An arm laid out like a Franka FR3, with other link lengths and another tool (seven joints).
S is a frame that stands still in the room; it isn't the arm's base.
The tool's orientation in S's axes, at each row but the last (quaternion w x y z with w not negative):
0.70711, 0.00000, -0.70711, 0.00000
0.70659, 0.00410, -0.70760, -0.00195
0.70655, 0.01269, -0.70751, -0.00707
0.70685, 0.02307, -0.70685, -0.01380
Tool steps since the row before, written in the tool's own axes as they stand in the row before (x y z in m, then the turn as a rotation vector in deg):
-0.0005, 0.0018, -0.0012, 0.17, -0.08, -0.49
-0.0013, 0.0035, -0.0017, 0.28, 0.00, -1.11
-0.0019, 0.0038, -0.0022, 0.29, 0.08, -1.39
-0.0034, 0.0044, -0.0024, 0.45, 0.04, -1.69
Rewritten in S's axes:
0.0012, 0.0018, -0.0005, 0.49, -0.08, 0.17
0.0017, 0.0035, -0.0013, 1.11, 0.00, 0.28
0.0022, 0.0039, -0.0018, 1.39, 0.08, 0.29
0.0023, 0.0046, -0.0032, 1.69, 0.04, 0.45

